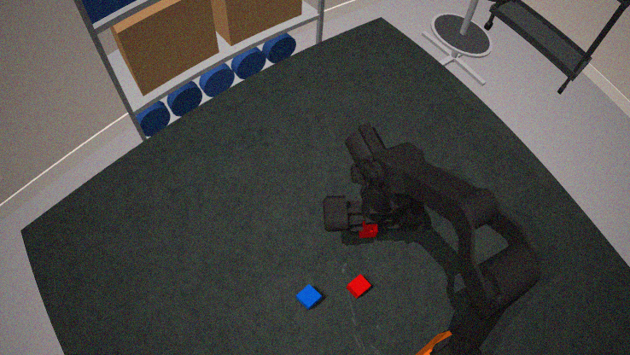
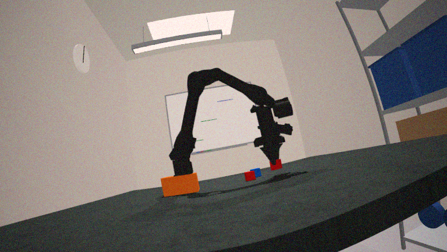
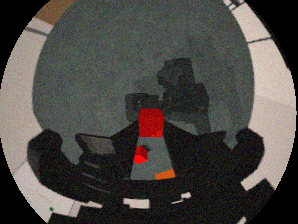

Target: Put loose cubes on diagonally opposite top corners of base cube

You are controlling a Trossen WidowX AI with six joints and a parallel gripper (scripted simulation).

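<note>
Right now the blue cube is 60 mm behind my gripper tip, 170 mm to the left of it and 20 mm below it.
</note>
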